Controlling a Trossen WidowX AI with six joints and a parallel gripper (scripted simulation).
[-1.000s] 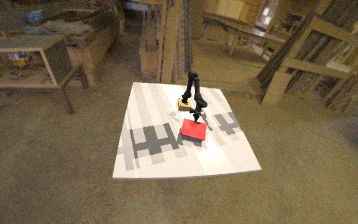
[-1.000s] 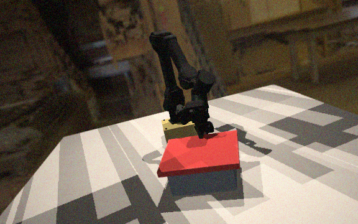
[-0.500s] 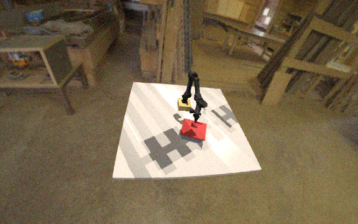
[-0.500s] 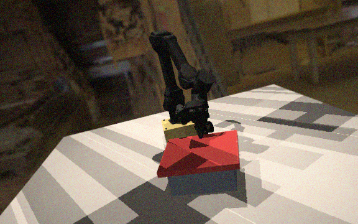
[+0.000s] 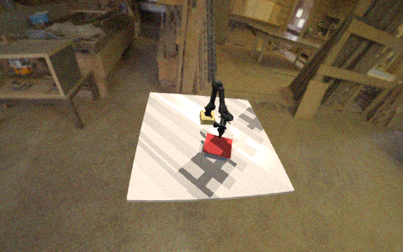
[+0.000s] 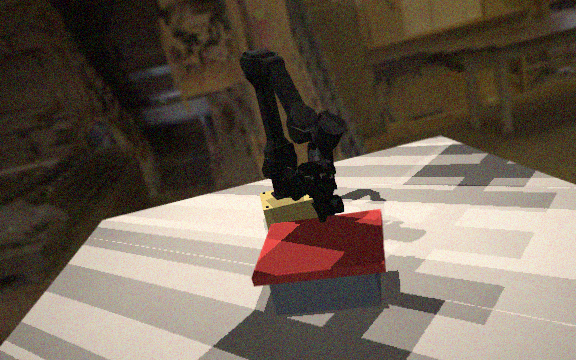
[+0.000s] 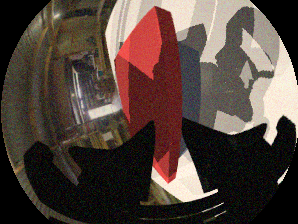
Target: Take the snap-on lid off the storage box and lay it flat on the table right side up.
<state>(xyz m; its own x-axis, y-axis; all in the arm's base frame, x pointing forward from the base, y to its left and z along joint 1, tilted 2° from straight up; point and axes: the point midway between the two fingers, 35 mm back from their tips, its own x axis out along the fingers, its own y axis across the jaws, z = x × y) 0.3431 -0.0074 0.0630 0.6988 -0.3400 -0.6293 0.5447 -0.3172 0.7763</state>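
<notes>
The red lid lies 70 mm ahead of my gripper tip and 40 mm to the right of it. From my gripper tip the other things lie so: blue storage box (70 mm ahead, 50 mm below, 30 mm to the right).
</notes>
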